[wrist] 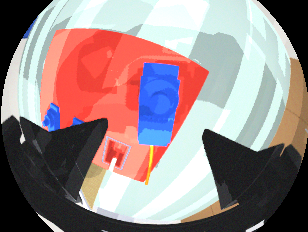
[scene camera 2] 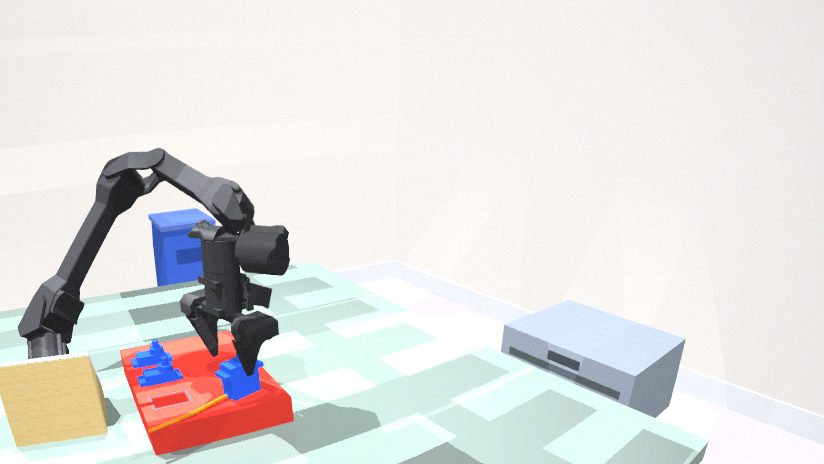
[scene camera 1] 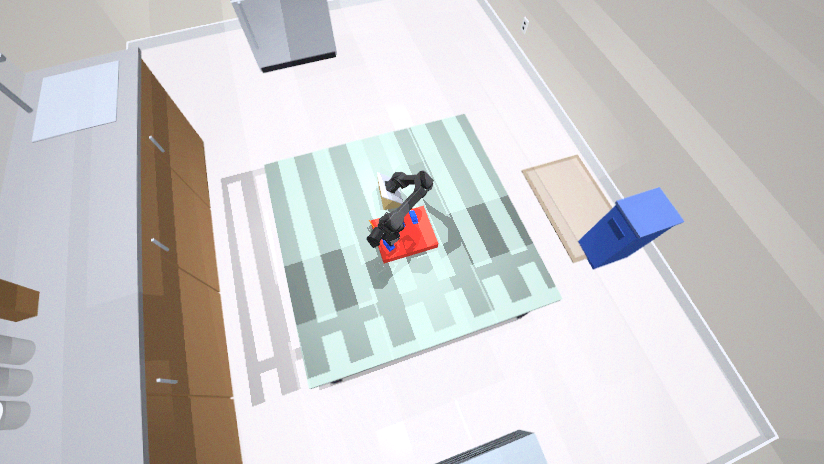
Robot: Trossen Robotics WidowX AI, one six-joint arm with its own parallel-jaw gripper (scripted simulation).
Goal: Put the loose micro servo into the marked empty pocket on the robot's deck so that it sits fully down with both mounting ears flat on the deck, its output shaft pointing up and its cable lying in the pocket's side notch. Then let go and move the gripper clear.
The same spot on a red deck: (scene camera 2: 271,406) is (scene camera 1: 381,255).
